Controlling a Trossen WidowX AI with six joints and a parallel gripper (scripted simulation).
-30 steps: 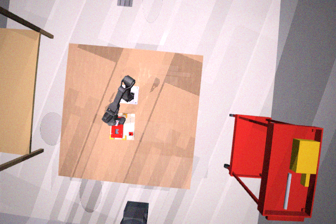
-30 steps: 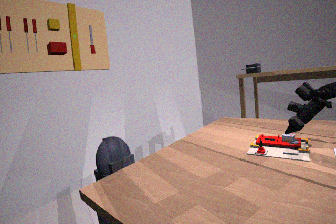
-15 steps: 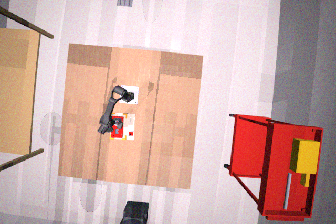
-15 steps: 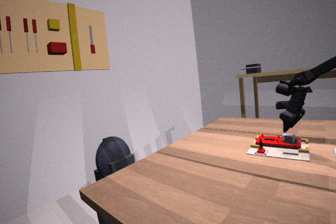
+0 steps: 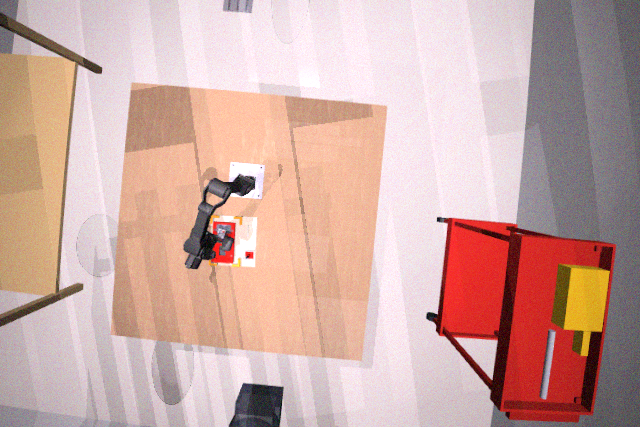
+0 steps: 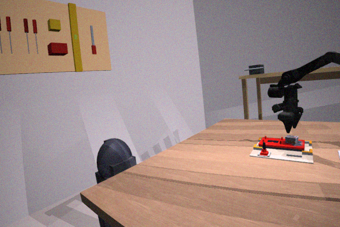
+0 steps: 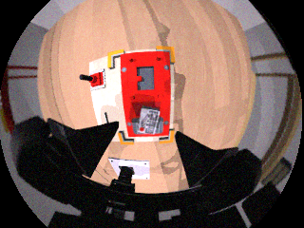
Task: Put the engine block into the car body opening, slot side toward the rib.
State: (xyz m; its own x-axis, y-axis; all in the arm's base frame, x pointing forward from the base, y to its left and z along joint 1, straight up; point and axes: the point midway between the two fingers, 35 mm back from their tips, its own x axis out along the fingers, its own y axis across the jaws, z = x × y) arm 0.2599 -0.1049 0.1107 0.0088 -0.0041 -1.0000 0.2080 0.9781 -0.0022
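My gripper tip is now 50 mm above the engine block.
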